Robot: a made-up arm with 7 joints.
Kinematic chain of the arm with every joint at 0, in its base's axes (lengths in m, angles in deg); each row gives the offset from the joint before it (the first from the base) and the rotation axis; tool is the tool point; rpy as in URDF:
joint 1: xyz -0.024 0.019 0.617 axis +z
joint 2: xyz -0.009 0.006 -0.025 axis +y
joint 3: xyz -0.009 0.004 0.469 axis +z
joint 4: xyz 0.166 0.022 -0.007 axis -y
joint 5: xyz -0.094 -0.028 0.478 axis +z
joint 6: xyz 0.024 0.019 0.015 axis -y
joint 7: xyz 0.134 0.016 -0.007 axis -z
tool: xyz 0.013 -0.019 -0.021 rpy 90 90 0
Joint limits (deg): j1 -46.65..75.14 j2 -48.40..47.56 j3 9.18..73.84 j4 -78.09..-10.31 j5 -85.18..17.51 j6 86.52..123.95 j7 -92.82..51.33
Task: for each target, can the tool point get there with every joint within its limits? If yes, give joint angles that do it. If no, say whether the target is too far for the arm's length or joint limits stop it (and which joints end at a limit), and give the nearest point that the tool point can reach.
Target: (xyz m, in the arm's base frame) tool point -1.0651 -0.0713 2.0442
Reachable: no: too far | nearest point -0.7001 -0.0396 1.5296 | short by 0.632 m
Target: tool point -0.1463 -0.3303 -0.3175
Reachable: no: joint limits stop it (at a limit: joint 1, joint 2, joint 3, joint 4, joint 6, joint 7) | nearest point 0.7157 -0.6168 0.4336 | short by 1.179 m
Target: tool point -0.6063 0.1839 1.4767
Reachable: yes | joints 65.14 -33.24 54.56 -66.72 -68.14 108.94 1.96
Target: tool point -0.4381 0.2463 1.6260
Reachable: yes | joints 29.18 -32.89 43.99 -40.02 -39.67 107.55 -79.53
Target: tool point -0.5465 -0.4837 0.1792
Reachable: no: joint limits stop it (at a limit: joint 1, joint 2, joint 3, joint 4, joint 5, joint 6, joint 7) | nearest point -0.8782 -0.1570 1.1339 | short by 1.062 m
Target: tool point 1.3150 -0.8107 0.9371
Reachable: no: too far | nearest point 0.9040 -0.5560 0.8751 | short by 0.487 m
